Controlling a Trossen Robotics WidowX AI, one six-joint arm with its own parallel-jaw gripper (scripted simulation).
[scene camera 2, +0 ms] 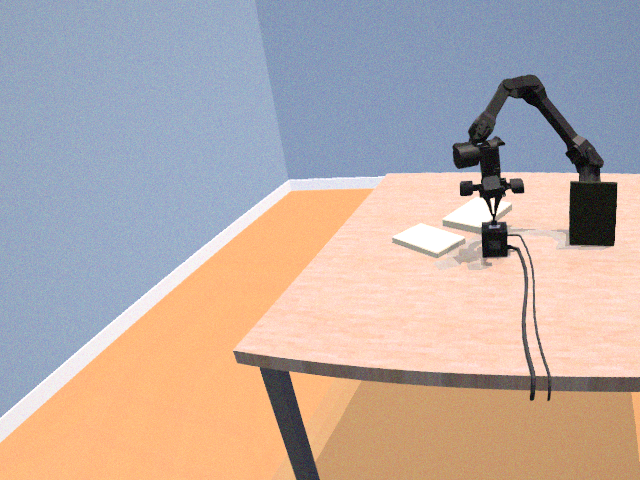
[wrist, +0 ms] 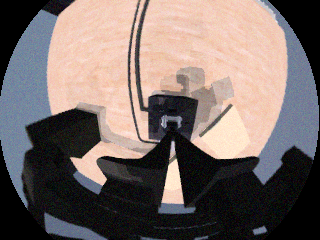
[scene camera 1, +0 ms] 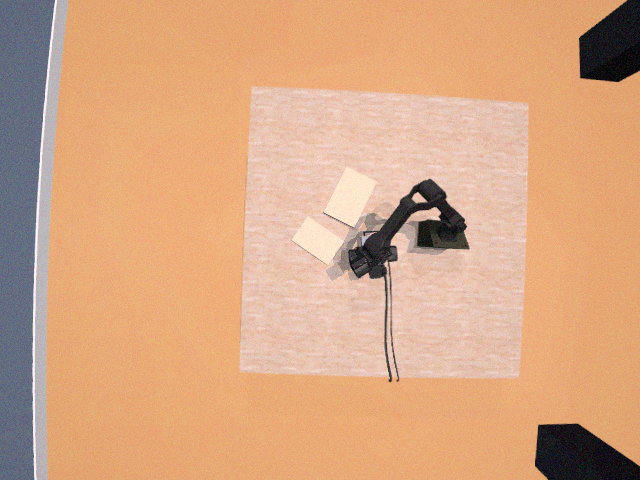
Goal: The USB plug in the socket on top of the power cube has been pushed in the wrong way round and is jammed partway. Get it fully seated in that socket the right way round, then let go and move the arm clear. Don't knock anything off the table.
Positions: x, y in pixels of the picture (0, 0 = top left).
Labels:
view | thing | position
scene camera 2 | my gripper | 493, 215
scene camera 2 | black power cube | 494, 241
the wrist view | my gripper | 172, 135

